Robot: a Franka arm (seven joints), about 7 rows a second.
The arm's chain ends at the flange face. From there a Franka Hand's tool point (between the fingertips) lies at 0.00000 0.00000 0.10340 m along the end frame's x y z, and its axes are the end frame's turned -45 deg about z.
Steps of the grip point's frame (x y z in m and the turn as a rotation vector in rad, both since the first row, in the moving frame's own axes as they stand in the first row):
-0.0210, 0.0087, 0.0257, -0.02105, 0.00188, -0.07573
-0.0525, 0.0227, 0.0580, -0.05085, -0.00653, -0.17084
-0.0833, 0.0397, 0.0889, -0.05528, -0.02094, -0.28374
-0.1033, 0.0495, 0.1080, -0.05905, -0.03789, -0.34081
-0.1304, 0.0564, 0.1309, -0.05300, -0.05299, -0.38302
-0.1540, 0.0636, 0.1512, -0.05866, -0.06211, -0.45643
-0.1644, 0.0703, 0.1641, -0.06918, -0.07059, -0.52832
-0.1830, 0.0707, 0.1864, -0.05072, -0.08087, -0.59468
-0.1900, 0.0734, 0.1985, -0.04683, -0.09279, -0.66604
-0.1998, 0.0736, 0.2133, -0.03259, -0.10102, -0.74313
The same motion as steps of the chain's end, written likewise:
-0.0104, 0.0197, 0.0257, -0.01356, 0.01621, -0.07573
-0.0247, 0.0493, 0.0581, -0.04057, 0.03134, -0.17084
-0.0341, 0.0818, 0.0891, -0.05390, 0.02428, -0.28374
-0.0408, 0.1014, 0.1083, -0.06855, 0.01496, -0.34081
-0.0538, 0.1245, 0.1312, -0.07495, 0.00001, -0.38302
-0.0657, 0.1453, 0.1516, -0.08540, -0.00244, -0.45643
-0.0691, 0.1562, 0.1646, -0.09883, -0.00100, -0.52832
-0.0801, 0.1697, 0.1869, -0.09305, -0.02132, -0.59468
-0.0826, 0.1757, 0.1990, -0.09873, -0.03250, -0.66604
-0.0882, 0.1827, 0.2139, -0.09448, -0.04839, -0.74313

